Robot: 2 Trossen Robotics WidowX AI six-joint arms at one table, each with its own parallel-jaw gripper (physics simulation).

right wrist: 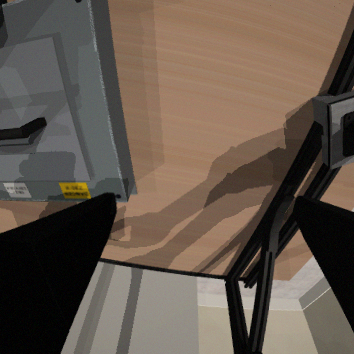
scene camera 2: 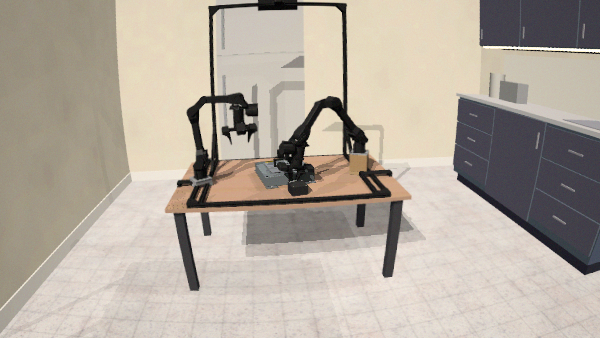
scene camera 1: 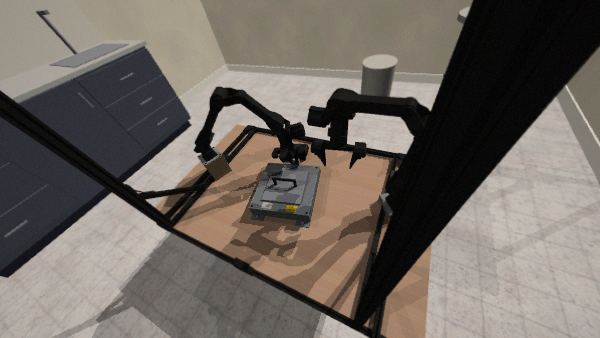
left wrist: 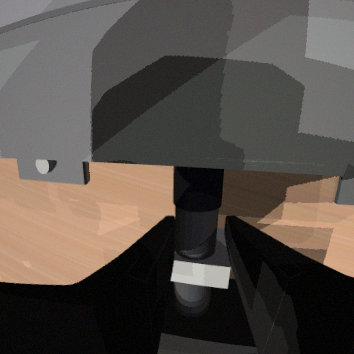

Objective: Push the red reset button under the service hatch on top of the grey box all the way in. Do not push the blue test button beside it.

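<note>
The grey box (scene camera 1: pixel 316 184) (scene camera 2: pixel 267 177) (left wrist: pixel 150 110) (right wrist: pixel 106 150) lies mid-table. Its hatch (scene camera 1: pixel 272 195) (right wrist: pixel 52 100), a flat panel with a black handle (scene camera 1: pixel 285 180) (right wrist: pixel 22 134), looks closed. The red and blue buttons do not show. A dark fitting (left wrist: pixel 201 275) with a round shaft and a pale plate stands at the box's far side in scene camera 1. My left gripper (scene camera 1: pixel 295 162) (scene camera 2: pixel 300 175) (left wrist: pixel 199 223) has its fingers closed against both sides of this fitting. My right gripper (scene camera 1: pixel 338 166) (scene camera 2: pixel 240 141) (right wrist: pixel 206 203) is open and empty, high above the table beside the box.
A tan block (scene camera 1: pixel 218 167) (scene camera 2: pixel 358 163) stands at the left arm's base. A grey bracket (scene camera 1: pixel 386 204) (scene camera 2: pixel 201 181) (right wrist: pixel 326 132) is on the right arm's side. Black frame rails (scene camera 1: pixel 242 265) (scene camera 2: pixel 250 201) run along the table edges, and black posts (scene camera 2: pixel 344 75) rise beside the arms.
</note>
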